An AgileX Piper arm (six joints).
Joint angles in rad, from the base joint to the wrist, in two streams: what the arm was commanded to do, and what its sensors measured. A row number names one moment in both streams.
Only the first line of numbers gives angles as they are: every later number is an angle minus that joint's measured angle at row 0.
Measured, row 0: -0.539 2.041 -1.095 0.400 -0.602 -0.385
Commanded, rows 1 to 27: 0.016 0.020 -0.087 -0.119 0.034 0.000; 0.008 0.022 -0.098 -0.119 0.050 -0.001; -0.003 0.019 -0.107 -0.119 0.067 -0.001; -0.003 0.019 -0.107 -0.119 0.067 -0.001; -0.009 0.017 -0.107 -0.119 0.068 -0.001; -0.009 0.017 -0.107 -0.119 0.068 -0.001; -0.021 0.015 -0.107 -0.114 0.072 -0.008; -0.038 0.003 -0.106 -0.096 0.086 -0.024; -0.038 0.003 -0.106 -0.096 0.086 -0.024; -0.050 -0.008 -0.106 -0.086 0.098 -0.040; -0.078 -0.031 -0.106 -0.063 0.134 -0.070; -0.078 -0.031 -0.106 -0.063 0.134 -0.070; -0.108 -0.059 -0.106 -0.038 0.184 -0.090; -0.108 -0.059 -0.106 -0.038 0.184 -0.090; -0.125 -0.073 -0.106 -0.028 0.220 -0.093; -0.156 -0.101 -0.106 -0.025 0.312 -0.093; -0.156 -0.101 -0.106 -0.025 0.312 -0.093; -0.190 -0.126 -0.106 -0.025 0.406 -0.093; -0.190 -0.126 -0.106 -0.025 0.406 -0.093; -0.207 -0.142 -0.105 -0.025 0.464 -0.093; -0.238 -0.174 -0.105 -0.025 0.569 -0.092; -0.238 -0.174 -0.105 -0.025 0.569 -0.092; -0.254 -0.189 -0.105 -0.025 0.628 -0.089; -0.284 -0.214 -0.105 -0.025 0.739 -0.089; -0.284 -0.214 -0.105 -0.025 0.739 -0.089; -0.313 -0.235 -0.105 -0.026 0.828 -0.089; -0.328 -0.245 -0.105 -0.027 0.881 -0.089
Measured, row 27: -0.292 -0.210 -0.098 -0.021 0.733 -0.083
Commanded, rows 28 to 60: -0.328 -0.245 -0.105 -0.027 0.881 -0.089; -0.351 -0.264 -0.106 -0.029 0.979 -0.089; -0.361 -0.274 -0.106 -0.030 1.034 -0.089; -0.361 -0.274 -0.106 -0.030 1.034 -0.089; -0.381 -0.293 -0.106 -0.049 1.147 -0.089; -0.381 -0.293 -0.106 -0.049 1.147 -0.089; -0.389 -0.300 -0.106 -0.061 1.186 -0.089; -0.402 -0.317 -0.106 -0.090 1.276 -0.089; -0.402 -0.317 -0.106 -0.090 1.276 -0.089; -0.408 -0.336 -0.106 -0.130 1.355 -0.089; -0.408 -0.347 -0.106 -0.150 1.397 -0.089; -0.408 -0.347 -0.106 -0.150 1.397 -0.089; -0.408 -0.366 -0.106 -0.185 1.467 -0.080; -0.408 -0.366 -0.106 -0.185 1.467 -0.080; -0.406 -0.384 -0.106 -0.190 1.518 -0.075; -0.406 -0.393 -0.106 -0.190 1.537 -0.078; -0.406 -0.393 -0.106 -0.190 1.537 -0.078; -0.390 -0.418 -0.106 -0.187 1.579 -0.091; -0.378 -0.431 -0.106 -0.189 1.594 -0.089; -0.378 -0.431 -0.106 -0.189 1.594 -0.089; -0.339 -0.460 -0.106 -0.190 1.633 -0.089; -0.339 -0.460 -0.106 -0.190 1.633 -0.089; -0.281 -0.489 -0.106 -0.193 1.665 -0.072; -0.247 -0.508 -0.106 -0.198 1.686 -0.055; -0.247 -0.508 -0.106 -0.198 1.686 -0.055; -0.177 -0.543 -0.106 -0.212 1.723 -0.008; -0.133 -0.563 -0.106 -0.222 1.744 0.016; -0.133 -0.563 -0.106 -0.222 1.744 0.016; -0.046 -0.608 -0.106 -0.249 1.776 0.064; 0.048 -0.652 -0.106 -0.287 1.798 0.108; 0.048 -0.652 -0.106 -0.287 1.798 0.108; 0.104 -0.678 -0.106 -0.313 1.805 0.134; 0.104 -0.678 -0.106 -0.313 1.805 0.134
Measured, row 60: -0.010 -0.615 -0.101 -0.258 1.760 0.066
